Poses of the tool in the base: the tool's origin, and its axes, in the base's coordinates. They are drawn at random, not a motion.
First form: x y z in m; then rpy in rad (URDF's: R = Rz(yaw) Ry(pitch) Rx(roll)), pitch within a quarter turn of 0, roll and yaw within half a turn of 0.
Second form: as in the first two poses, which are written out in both.
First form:
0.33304 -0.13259 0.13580 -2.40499 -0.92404 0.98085
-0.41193 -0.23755 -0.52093 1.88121 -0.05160 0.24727
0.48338 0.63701 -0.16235 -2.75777 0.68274 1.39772
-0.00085 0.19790 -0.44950 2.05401 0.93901 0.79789
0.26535 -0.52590 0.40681 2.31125 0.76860 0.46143
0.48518 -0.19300 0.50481 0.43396 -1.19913 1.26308
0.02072 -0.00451 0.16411 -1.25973 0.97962 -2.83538
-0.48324 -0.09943 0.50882 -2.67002 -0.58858 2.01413
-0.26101 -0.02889 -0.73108 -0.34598 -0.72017 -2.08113
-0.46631 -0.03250 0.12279 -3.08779 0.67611 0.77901
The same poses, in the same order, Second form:
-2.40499 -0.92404 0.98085 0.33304 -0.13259 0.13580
1.88121 -0.05160 0.24727 -0.41193 -0.23755 -0.52093
-2.75777 0.68274 1.39772 0.48338 0.63701 -0.16235
2.05401 0.93901 0.79789 -0.00085 0.19790 -0.44950
2.31125 0.76860 0.46143 0.26535 -0.52590 0.40681
0.43396 -1.19913 1.26308 0.48518 -0.19300 0.50481
-1.25973 0.97962 -2.83538 0.02072 -0.00451 0.16411
-2.67002 -0.58858 2.01413 -0.48324 -0.09943 0.50882
-0.34598 -0.72017 -2.08113 -0.26101 -0.02889 -0.73108
-3.08779 0.67611 0.77901 -0.46631 -0.03250 0.12279

